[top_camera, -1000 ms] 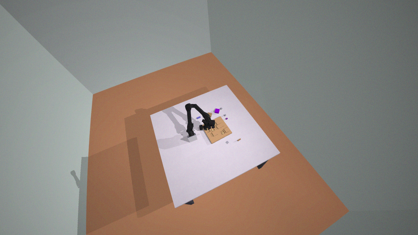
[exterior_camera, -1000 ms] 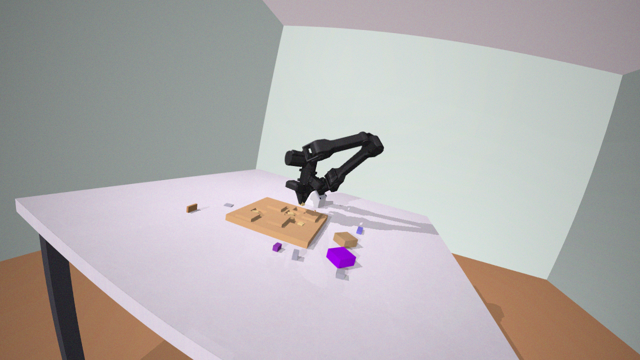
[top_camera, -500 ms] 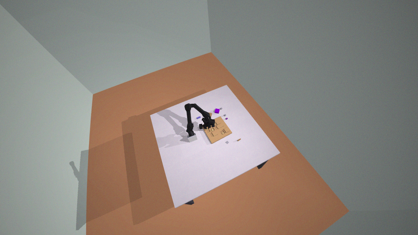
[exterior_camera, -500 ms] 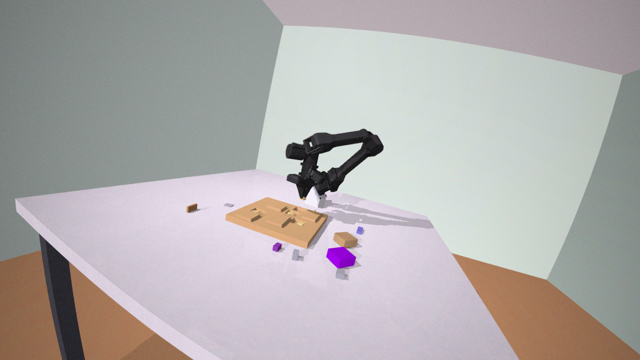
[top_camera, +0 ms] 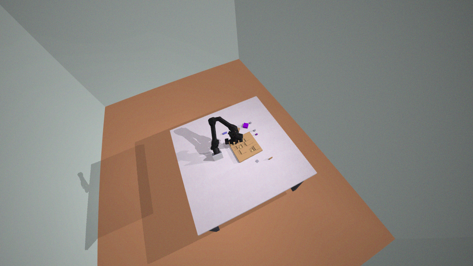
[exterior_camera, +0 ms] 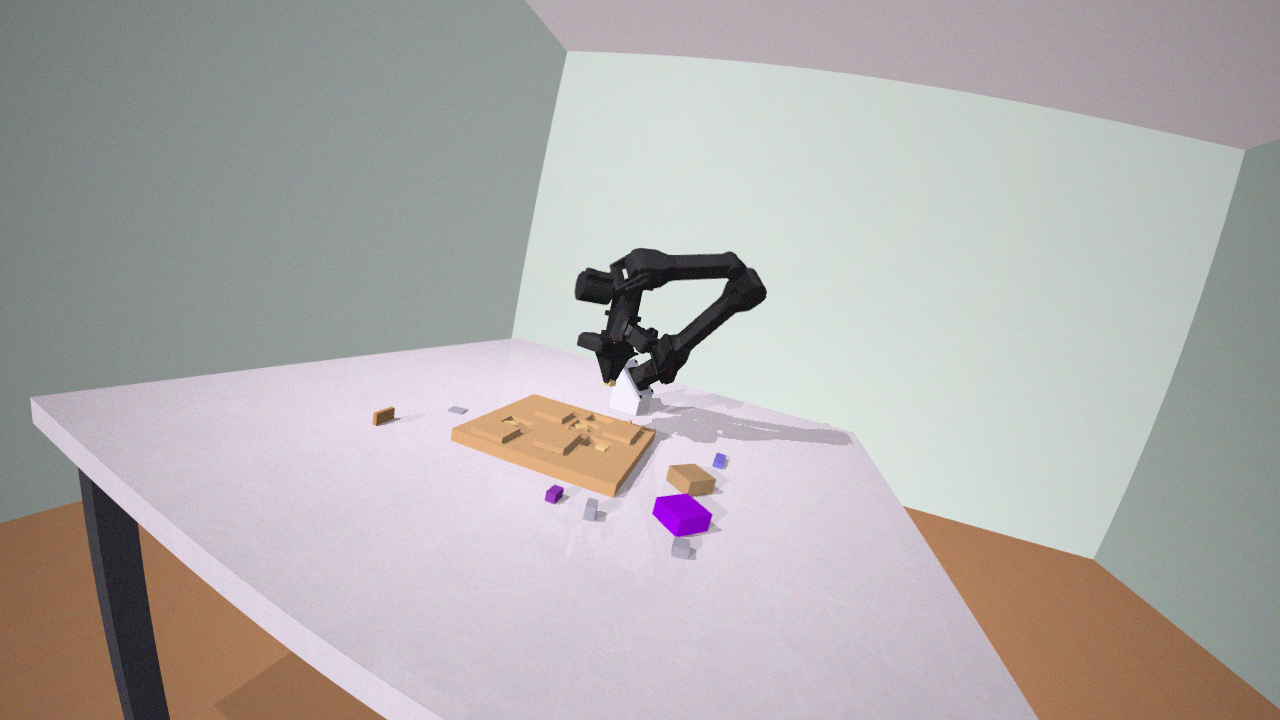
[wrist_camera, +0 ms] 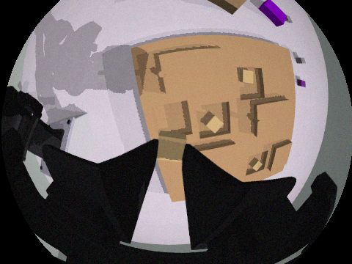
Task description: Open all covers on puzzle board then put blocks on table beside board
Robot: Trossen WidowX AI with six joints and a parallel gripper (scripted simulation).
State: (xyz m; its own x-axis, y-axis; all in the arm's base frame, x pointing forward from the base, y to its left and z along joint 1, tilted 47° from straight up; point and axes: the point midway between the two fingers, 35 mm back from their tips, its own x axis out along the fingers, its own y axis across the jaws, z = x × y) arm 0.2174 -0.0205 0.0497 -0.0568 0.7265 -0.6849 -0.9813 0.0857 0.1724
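Now: gripper tip 10 cm short of the brown box, 23 cm to the right of it and 9 cm above it. The rest, counted from my gripper tip: grey tile (18 cm ahead, 23 cm to the right, 11 cm below); then blue piece (5 cm behind, 25 cm to the left, 10 cm below); then small purple cube (30 cm ahead, 9 cm to the left, 10 cm below).
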